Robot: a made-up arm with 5 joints. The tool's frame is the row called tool.
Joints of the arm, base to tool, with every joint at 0 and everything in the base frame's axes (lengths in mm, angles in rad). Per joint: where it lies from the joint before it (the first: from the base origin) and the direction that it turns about. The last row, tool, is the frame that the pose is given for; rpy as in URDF.
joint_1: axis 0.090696 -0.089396 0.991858 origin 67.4 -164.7 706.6
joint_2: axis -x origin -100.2 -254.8 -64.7
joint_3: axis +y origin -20.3 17 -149.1
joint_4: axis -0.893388 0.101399 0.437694 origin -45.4 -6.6 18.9
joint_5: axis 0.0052 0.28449 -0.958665 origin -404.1 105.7 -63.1
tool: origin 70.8 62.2 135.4 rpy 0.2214 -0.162 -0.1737
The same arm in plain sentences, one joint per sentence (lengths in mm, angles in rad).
The arm has five revolute joints in a row. What follows holds with every joint at zero, and every direction is one of the base frame's.
Joint 1 is mounted 67.4 mm along +x and 164.7 mm along -y and 706.6 mm along +z from the base frame's origin and rotates about the direction (0.090696, -0.089396, 0.991858).
Joint 2 is mounted 100.2 mm along -x and 254.8 mm along -y and 64.7 mm along -z from joint 1 and rotates about -x.
Joint 3 is mounted 20.3 mm along -x and 17 mm along +y and 149.1 mm along -z from joint 2 and rotates about +y.
Joint 4 is mounted 45.4 mm along -x and 6.6 mm along -y and 18.9 mm along +z from joint 3 and rotates about the direction (-0.893388, 0.101399, 0.437694).
Joint 5 is mounted 404.1 mm along -x and 105.7 mm along +y and 63.1 mm along -z from joint 4 and rotates about the direction (0.0052, 0.28449, -0.958665).
The tool frame, which is the frame that the pose is given for, is mounted 70.8 mm along +x and 62.2 mm along +y and 135.4 mm along +z from joint 5; its axes are the base frame's turned by roll 0.2214, pitch -0.162 and yaw -0.1737 rad (as in URDF: about the fixed x, then y, then z).

